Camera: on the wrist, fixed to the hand. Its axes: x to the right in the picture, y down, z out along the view.
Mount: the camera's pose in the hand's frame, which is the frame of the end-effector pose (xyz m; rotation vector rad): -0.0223 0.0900 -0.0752 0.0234 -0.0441 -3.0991
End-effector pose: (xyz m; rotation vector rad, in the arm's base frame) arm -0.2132 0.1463 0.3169 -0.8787 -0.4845 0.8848
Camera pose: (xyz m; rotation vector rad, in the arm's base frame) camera -0.2156 0.1235 0.1997 0.5690 -1.0496 -1.9196
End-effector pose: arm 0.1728 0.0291 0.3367 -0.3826 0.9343 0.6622
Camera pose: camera 0.0571 0.0451 0.3120 -1.1272 -0.4692 -2.1309
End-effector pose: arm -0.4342 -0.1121 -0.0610 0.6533 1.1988 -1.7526
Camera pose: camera -0.3486 -0.0472 -0.1132 1.0825 -0.5852 1.0412
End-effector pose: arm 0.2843 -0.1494 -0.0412 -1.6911 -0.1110 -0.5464
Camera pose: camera 0.2762 -0.2342 -0.1248 -0.0947 2.0731 1.7230
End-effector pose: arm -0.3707 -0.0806 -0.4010 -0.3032 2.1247 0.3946
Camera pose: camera -0.4480 -0.0259 -0.3283 -2.4266 -0.3114 -1.3053
